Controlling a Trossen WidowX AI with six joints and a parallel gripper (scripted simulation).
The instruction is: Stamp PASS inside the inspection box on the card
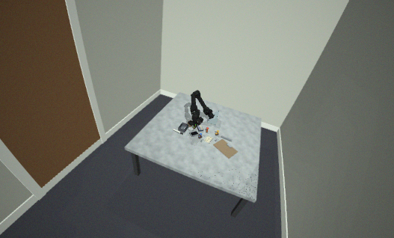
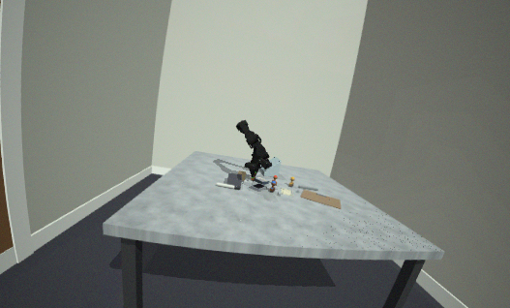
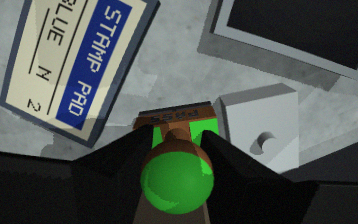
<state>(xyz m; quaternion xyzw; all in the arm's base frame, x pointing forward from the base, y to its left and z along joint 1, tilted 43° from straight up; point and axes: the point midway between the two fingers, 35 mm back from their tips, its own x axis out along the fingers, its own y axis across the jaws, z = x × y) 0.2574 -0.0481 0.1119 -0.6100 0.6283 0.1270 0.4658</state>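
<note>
Now: the green stamp right at my gripper tip. Also, from my gripper tip: red stamp: 14 cm to the left, 4 cm behind, 2 cm below; then dark tray: 11 cm to the right, 8 cm ahead, 2 cm below; then tan box: 8 cm to the right, 3 cm behind, 1 cm below.
</note>
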